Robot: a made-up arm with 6 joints.
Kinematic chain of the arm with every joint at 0, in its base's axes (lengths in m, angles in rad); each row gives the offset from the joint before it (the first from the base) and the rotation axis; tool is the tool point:
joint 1: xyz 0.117 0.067 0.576 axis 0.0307 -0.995 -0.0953
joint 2: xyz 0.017 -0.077 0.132 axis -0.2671 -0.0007 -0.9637
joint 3: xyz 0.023 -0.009 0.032 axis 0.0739 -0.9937 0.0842
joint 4: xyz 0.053 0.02 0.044 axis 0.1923 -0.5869 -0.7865
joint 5: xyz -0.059 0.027 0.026 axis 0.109 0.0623 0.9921
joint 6: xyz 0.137 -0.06 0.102 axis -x
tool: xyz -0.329 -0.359 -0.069
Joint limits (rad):
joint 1: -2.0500..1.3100
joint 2: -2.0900..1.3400
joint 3: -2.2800..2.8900
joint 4: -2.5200..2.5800
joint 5: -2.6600..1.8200
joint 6: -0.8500..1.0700
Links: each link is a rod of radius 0.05 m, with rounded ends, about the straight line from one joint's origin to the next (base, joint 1, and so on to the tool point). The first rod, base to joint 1, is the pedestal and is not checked.
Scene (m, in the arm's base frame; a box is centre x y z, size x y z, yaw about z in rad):
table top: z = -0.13
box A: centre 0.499 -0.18 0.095 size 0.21 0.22 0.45 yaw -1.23
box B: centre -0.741 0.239 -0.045 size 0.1 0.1 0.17 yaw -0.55
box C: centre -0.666 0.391 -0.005 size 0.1 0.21 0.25 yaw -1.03
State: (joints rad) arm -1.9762 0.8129 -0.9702 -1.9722 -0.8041 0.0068
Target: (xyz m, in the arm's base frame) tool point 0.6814 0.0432 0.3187
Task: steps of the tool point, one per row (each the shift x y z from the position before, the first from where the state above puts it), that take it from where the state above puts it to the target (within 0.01 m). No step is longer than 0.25 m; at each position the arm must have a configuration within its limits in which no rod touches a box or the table.
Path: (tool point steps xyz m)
1: -0.0855 0.0289 -0.0373
2: -0.0587 0.0897 -0.0634
3: -0.0100 0.1432 -0.0623
4: 0.0426 0.1776 -0.0274
5: 0.0789 0.1857 0.0342
6: 0.0851 0.1665 0.1048
7: 0.0039 -0.0509 -0.0136
8: 0.0314 -0.0537 -0.0093
9: 0.0583 -0.0491 0.0040
10: 0.0775 -0.0394 0.0264
11: 0.0836 -0.0287 0.0545
12: 0.0736 -0.0209 0.0828

